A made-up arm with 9 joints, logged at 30 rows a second.
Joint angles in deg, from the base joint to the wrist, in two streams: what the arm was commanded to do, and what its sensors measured. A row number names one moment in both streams.
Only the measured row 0 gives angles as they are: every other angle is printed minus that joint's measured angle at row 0.
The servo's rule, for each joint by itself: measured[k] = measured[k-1] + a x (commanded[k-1-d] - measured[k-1]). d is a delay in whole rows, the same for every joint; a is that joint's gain. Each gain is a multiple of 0.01, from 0.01 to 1. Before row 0 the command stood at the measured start. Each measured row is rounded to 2 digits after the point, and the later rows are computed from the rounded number. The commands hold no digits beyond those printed.
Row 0, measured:
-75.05 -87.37 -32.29 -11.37 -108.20 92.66 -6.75 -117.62 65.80
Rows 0 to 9, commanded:
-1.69 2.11 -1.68 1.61 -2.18 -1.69 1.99 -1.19 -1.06
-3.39 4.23 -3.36 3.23 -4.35 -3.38 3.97 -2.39 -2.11
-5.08 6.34 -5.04 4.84 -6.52 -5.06 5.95 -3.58 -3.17
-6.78 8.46 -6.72 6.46 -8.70 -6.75 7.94 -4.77 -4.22
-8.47 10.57 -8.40 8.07 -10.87 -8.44 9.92 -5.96 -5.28
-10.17 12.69 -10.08 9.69 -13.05 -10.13 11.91 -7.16 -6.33
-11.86 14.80 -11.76 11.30 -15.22 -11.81 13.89 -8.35 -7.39
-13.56 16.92 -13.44 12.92 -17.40 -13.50 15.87 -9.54 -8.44
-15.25 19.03 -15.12 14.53 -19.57 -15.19 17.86 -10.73 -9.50
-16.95 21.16 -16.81 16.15 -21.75 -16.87 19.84 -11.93 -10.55
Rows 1 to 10, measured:
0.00 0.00 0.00 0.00 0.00 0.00 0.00 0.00 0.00
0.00 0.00 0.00 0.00 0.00 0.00 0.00 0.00 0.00
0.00 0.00 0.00 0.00 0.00 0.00 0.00 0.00 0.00
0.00 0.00 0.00 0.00 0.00 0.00 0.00 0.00 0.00
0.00 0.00 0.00 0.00 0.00 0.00 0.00 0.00 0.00
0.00 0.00 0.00 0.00 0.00 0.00 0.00 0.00 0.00
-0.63 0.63 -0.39 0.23 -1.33 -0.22 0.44 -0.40 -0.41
-1.65 1.71 -1.07 0.65 -3.17 -0.63 1.22 -1.08 -1.07
-2.92 3.10 -1.98 1.24 -5.21 -1.21 2.26 -1.93 -1.89
-4.35 4.71 -3.07 1.97 -7.34 -1.93 3.51 -2.90 -2.80
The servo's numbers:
d 6
a 0.37 0.30 0.23 0.14 0.61 0.13 0.22 0.34 0.39

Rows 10 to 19, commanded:
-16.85 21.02 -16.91 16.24 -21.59 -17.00 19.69 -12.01 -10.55
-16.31 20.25 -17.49 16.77 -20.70 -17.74 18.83 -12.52 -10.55
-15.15 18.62 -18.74 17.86 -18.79 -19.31 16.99 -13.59 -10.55
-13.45 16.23 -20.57 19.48 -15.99 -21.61 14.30 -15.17 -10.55
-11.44 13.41 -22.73 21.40 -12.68 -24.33 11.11 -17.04 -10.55
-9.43 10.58 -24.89 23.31 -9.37 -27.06 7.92 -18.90 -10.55
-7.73 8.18 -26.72 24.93 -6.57 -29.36 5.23 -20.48 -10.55
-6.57 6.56 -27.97 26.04 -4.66 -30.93 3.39 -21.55 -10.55
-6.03 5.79 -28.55 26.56 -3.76 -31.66 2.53 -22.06 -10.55
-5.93 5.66 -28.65 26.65 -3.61 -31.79 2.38 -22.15 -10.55
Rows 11 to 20, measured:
-5.87 6.47 -4.30 2.82 -9.49 -2.78 4.92 -3.94 -3.77
-7.46 8.34 -5.63 3.78 -11.66 -3.74 6.46 -5.03 -4.77
-9.09 10.28 -7.04 4.83 -13.83 -4.79 8.09 -6.16 -5.79
-10.74 12.27 -8.51 5.96 -16.01 -5.92 9.80 -7.31 -6.82
-12.41 14.30 -10.03 7.16 -18.18 -7.13 11.57 -8.47 -7.87
-14.09 16.36 -11.59 8.42 -20.36 -8.40 13.39 -9.65 -8.92
-15.11 17.76 -12.81 9.51 -21.11 -9.52 14.78 -10.45 -9.56
-15.55 18.51 -13.89 10.53 -20.86 -10.59 15.67 -11.15 -9.95
-15.40 18.54 -15.01 11.56 -19.60 -11.72 15.96 -11.98 -10.18
-14.68 17.85 -16.29 12.67 -17.40 -13.01 15.59 -13.06 -10.32

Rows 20 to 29, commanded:
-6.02 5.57 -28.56 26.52 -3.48 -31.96 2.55 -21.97 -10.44
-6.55 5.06 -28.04 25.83 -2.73 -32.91 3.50 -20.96 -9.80
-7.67 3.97 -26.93 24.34 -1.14 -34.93 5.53 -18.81 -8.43
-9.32 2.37 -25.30 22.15 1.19 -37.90 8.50 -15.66 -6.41
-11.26 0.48 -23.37 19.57 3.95 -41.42 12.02 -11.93 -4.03
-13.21 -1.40 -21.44 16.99 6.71 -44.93 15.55 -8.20 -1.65
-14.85 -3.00 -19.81 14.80 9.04 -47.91 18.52 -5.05 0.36
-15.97 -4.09 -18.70 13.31 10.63 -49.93 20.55 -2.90 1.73
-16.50 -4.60 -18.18 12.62 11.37 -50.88 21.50 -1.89 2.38
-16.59 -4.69 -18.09 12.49 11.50 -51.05 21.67 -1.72 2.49
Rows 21 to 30, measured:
-13.48 16.52 -17.77 13.89 -14.52 -14.48 14.60 -14.41 -10.41
-11.98 14.74 -19.41 15.21 -11.38 -16.12 13.13 -15.94 -10.46
-10.41 12.77 -21.09 16.57 -8.45 -17.84 11.39 -17.48 -10.50
-8.99 10.91 -22.67 17.90 -6.14 -19.54 9.63 -18.86 -10.52
-7.89 9.37 -24.02 19.11 -4.69 -21.12 8.07 -19.95 -10.53
-7.16 8.26 -25.08 20.17 -4.03 -22.51 6.82 -20.70 -10.54
-6.74 7.45 -25.88 21.06 -3.69 -23.74 5.88 -21.13 -10.50
-6.67 6.73 -26.38 21.73 -3.10 -24.93 5.36 -21.07 -10.23
-7.04 5.90 -26.51 22.10 -1.90 -26.23 5.40 -20.30 -9.53
-7.88 4.84 -26.23 22.11 -0.02 -27.75 6.08 -18.72 -8.31

